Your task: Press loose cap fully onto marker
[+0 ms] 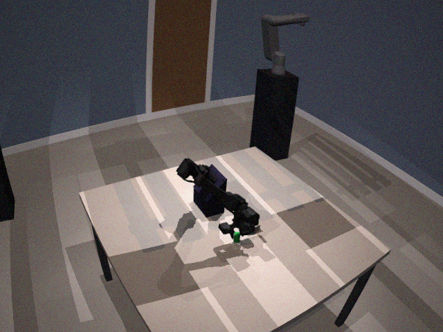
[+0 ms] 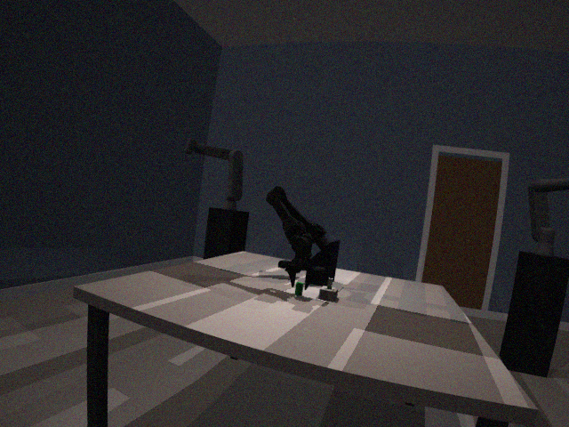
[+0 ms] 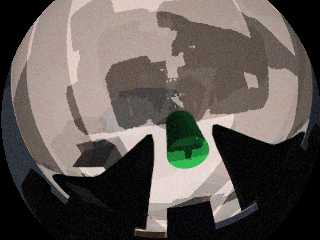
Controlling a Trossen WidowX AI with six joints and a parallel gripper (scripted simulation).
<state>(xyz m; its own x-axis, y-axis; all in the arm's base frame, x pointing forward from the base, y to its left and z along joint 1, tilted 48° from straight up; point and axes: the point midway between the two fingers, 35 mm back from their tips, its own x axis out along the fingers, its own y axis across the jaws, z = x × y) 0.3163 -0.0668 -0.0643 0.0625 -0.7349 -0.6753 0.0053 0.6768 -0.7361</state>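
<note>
The green cap lies right at my gripper tip. Also, from my gripper tip: grey holder block (110 mm to the left, 60 mm behind, 10 mm below).
</note>
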